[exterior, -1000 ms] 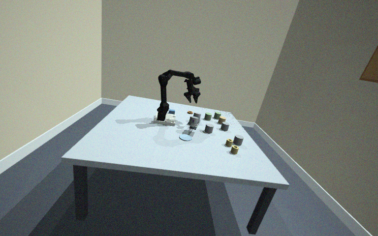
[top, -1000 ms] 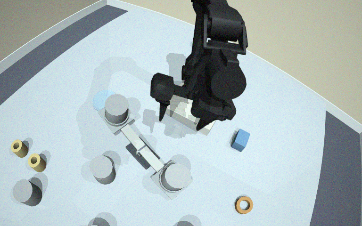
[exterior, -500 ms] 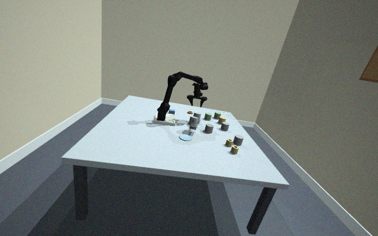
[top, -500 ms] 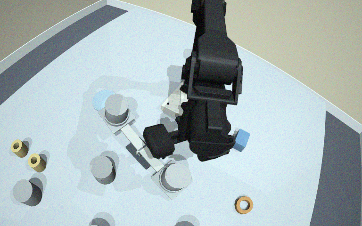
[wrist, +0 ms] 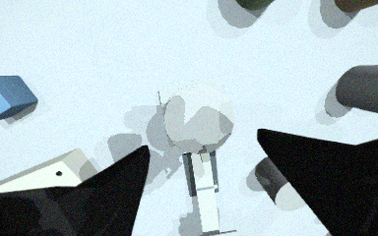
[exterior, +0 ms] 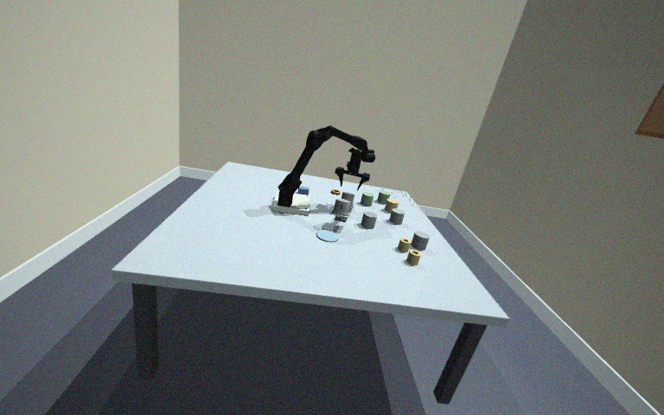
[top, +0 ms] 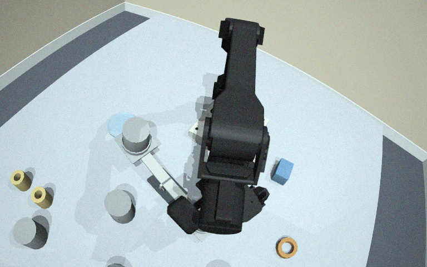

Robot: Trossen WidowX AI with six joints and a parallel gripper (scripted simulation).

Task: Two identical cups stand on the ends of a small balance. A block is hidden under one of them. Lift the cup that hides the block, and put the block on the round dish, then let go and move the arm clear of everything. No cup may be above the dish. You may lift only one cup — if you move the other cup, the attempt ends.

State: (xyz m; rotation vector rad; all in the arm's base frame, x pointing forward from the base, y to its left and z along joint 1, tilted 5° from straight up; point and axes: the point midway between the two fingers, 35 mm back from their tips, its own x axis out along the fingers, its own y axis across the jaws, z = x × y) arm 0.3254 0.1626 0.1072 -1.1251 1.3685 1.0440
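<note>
The pale green block lies 80 mm below my gripper tip. From my gripper tip the other things lie so: grey cup 270 mm to the right, 40 mm behind, 10 mm below; then round light-blue dish 380 mm to the right, 120 mm below, 80 mm behind; then balance beam 130 mm to the right, 80 mm below, 20 mm behind.
</note>
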